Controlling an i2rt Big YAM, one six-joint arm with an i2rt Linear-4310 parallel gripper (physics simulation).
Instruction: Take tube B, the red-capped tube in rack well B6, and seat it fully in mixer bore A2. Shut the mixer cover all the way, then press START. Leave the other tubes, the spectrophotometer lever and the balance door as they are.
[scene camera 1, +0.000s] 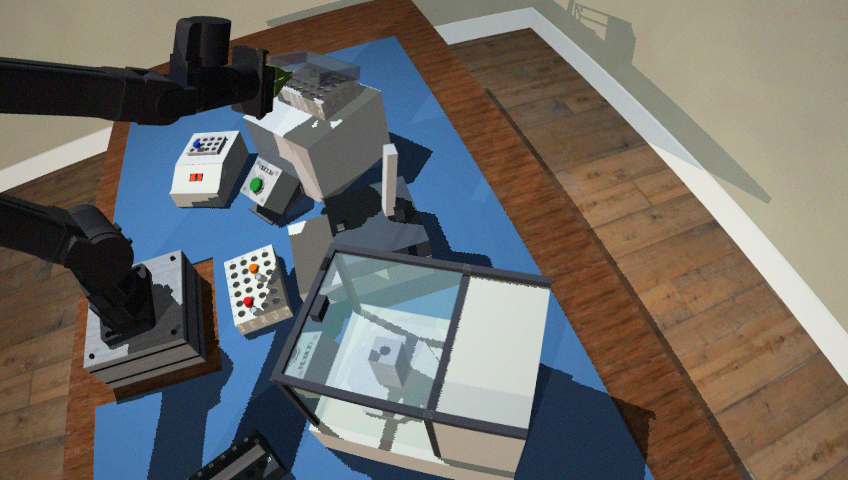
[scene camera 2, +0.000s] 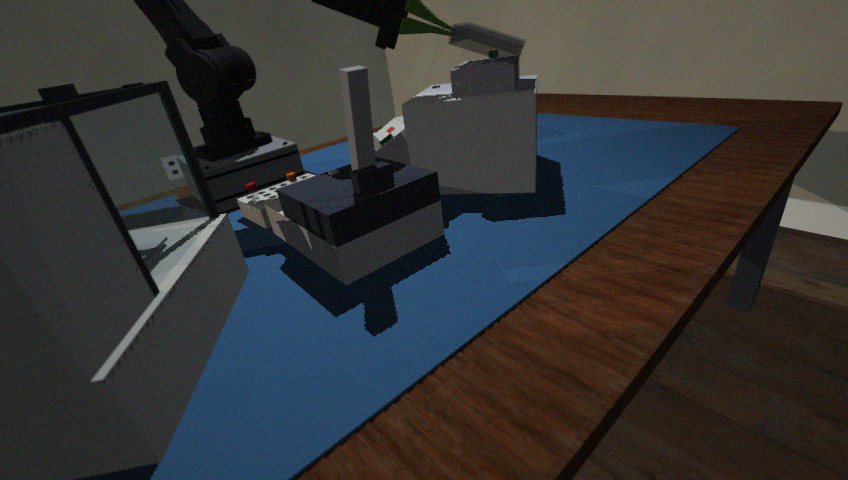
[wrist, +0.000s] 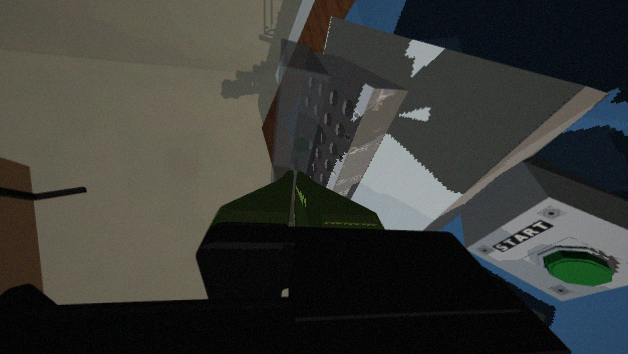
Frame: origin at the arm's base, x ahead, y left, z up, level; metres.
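Seen in the pictures: gripper, fingertip midpoint: (scene camera 1: 289, 73) (scene camera 2: 454, 32) (wrist: 294, 178); arm's base at its link origin: (scene camera 1: 128, 306) (scene camera 2: 234, 148).
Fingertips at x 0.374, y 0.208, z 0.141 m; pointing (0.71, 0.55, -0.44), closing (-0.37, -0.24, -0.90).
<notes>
Pixels of each thing's top centre, then the offset from my fingertips to it. "spot": a spot on its surface instead.
- clear mixer cover at a spot on its surface: (wrist: 295, 120) spot: dx +0.025, dy -0.032, dz +0.002 m
- holed block at a spot on its surface: (wrist: 375, 120) (scene camera 1: 314, 108) spot: dx +0.019, dy -0.035, dz -0.059 m
- red-capped tube at its top centre: (scene camera 1: 247, 300) (scene camera 2: 250, 184) dx -0.189, dy -0.276, dz -0.160 m
- white rack at its top centre: (scene camera 1: 253, 282) (scene camera 2: 286, 189) dx -0.177, dy -0.230, dz -0.184 m
- green START button at its top centre: (wrist: 571, 272) (scene camera 1: 254, 180) dx -0.119, dy -0.056, dz -0.140 m
- orange-capped tube at its top centre: (scene camera 1: 252, 267) (scene camera 2: 290, 173) dx -0.167, dy -0.221, dz -0.160 m
- upright spectrophotometer lever at its top centre: (scene camera 2: 347, 67) (scene camera 1: 383, 150) dx +0.063, dy -0.253, dz -0.014 m
- glass balance at a spot on its surface: (scene camera 1: 496, 339) spot: dx +0.052, dy -0.560, dz -0.010 m
- white device at its top centre: (scene camera 1: 200, 153) (scene camera 2: 409, 115) dx -0.206, dy +0.094, dz -0.144 m
- blue-capped tube at its top centre: (scene camera 1: 196, 142) dx -0.206, dy +0.109, dz -0.127 m
- black rack at its top centre: (scene camera 1: 222, 474) dx -0.289, dy -0.507, dz -0.166 m
My gripper (scene camera 1: 289, 74) (scene camera 2: 453, 30) (wrist: 294, 178) is shut with nothing between its green fingers. Its tips are at the near edge of the clear mixer cover (scene camera 1: 333, 62) (scene camera 2: 487, 39) (wrist: 295, 120), touching or very close. The cover is tilted partly open above the holed block (scene camera 1: 324, 108) (scene camera 2: 484, 77) (wrist: 375, 120) on the white mixer (scene camera 1: 345, 142) (scene camera 2: 476, 142) (wrist: 500, 100). The red-capped tube (scene camera 1: 248, 301) (scene camera 2: 250, 186) stands in the white rack (scene camera 1: 261, 322) (scene camera 2: 254, 212). The green START button (scene camera 1: 255, 184) (wrist: 577, 270) is on a grey box beside the mixer. Bore A2 cannot be made out.
An orange-capped tube (scene camera 1: 254, 268) (scene camera 2: 290, 176) shares the rack. The upright spectrophotometer lever (scene camera 1: 388, 178) (scene camera 2: 357, 118) stands between the mixer and the glass balance (scene camera 1: 496, 339). A white device (scene camera 1: 205, 193) holding a blue-capped tube (scene camera 1: 196, 143) stands beside the START box. A black rack (scene camera 1: 270, 466) is at the bottom.
</notes>
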